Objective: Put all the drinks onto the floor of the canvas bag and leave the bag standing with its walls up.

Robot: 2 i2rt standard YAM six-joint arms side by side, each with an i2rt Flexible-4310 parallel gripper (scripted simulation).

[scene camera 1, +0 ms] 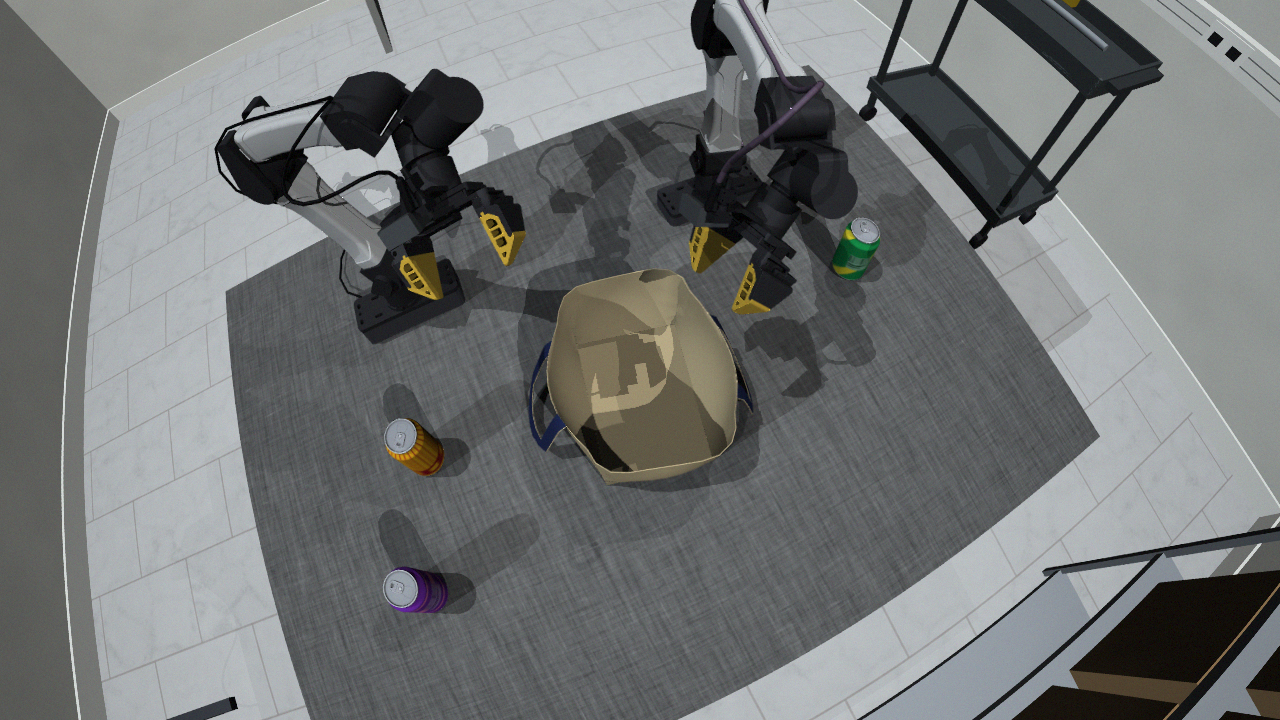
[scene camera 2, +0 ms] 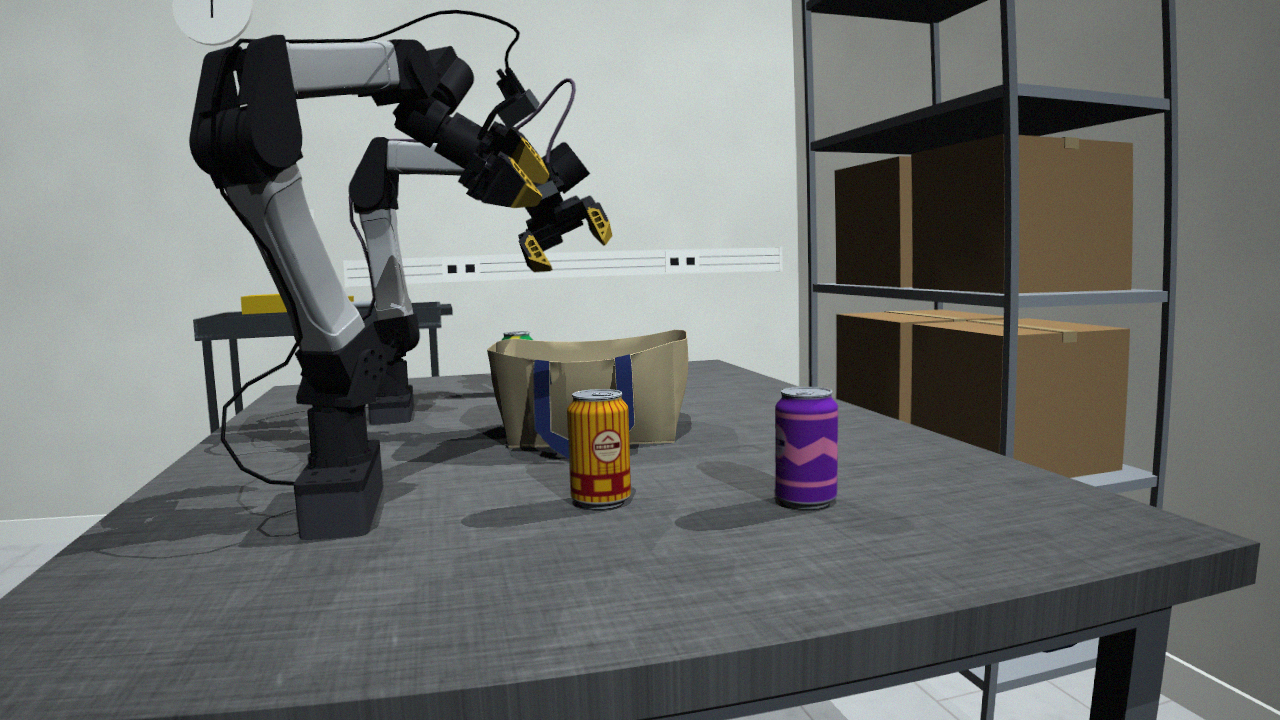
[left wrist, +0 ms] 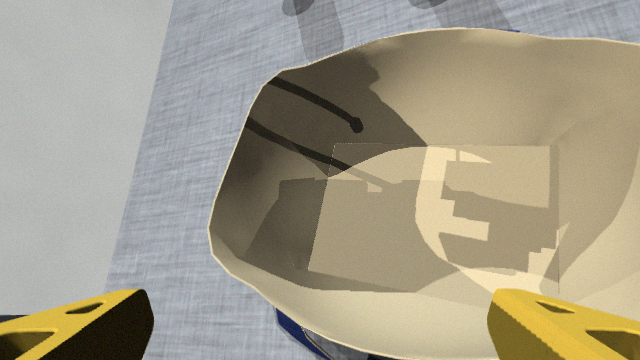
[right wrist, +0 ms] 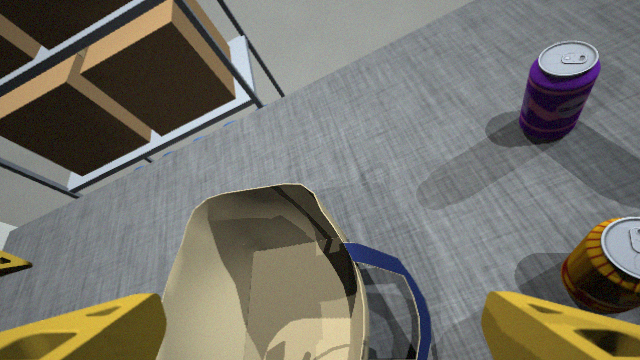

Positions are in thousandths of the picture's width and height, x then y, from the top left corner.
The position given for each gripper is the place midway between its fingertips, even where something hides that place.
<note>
In view: the left gripper (scene camera 1: 559,403), the right gripper (scene camera 1: 369,392), a canvas bag (scene camera 1: 488,423) and an arm base (scene camera 2: 273,715).
The canvas bag is seen too in scene camera 2 (scene camera 2: 417,530) and in the left wrist view (left wrist: 710,240). The left gripper also shows in scene camera 2 (scene camera 2: 451,355) and in the left wrist view (left wrist: 501,843). The right gripper also shows in scene camera 2 (scene camera 2: 425,265) and in the right wrist view (right wrist: 505,851).
</note>
